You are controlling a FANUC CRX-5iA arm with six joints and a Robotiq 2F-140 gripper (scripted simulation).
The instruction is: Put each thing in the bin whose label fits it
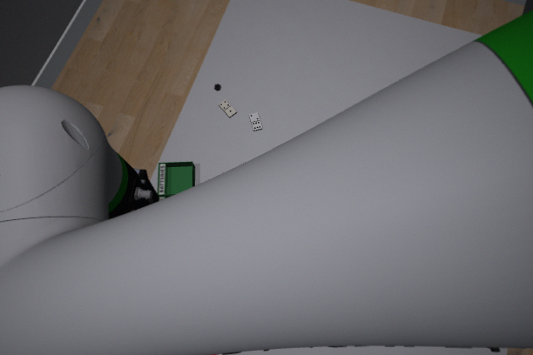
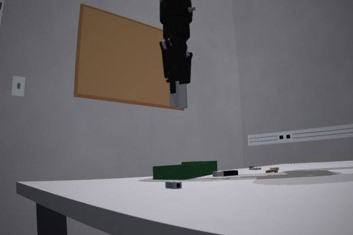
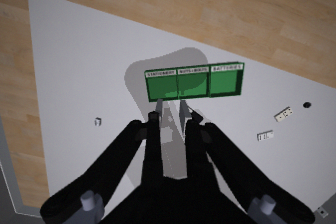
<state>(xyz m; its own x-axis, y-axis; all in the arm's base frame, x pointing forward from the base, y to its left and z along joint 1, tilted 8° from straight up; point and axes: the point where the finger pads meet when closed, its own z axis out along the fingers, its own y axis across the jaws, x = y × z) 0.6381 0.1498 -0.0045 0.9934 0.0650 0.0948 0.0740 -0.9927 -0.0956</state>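
Now: the black nut 430 mm to the right of my hand, 210 mm below it and 10 mm behind it. Also, from my hand: brass bolt 210 mm below, 190 mm behind, 180 mm to the right; grey sharpener 210 mm to the left, 210 mm below, 150 mm behind; black-and-white eraser 210 mm below, 80 mm to the right, 80 mm behind.
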